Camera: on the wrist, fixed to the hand. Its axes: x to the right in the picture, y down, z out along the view.
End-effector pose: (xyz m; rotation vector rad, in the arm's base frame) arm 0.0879 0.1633 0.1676 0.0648 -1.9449 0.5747
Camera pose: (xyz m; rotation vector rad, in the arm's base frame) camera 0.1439 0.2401 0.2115 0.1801 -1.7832 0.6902
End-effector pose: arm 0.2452 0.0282 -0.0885 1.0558 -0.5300 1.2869
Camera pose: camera 0.1985 0.1216 -0.0959 1.1194 -0.3187 1.3535
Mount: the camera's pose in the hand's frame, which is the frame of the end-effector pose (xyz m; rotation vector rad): 0.0297 0.0352 -0.0940 0.1637 0.1091 -0.0487
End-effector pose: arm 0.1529 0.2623 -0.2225 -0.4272 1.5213 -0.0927
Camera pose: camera 0.0557 0.2652 -0.2613 -0.3325 1.5969 -0.2807
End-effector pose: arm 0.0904 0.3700 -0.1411 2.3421 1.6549 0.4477
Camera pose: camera 0.0946 0.3881 -0.0381 2.4251 1.8595 0.4538
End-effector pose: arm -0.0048 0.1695 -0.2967 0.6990 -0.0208 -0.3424
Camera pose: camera 0.0463 0.2441 -0.3494 0.8807 0.0726 -0.3514
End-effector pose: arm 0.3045 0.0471 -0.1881 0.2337 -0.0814 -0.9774
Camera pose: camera 0.3659 0.0564 -0.2724 0.4406 -0.0561 -1.0056
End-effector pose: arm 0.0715 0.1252 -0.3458 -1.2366 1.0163 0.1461
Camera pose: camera 0.0151 0.0484 -0.3891 -1.1282 1.0697 -0.0424
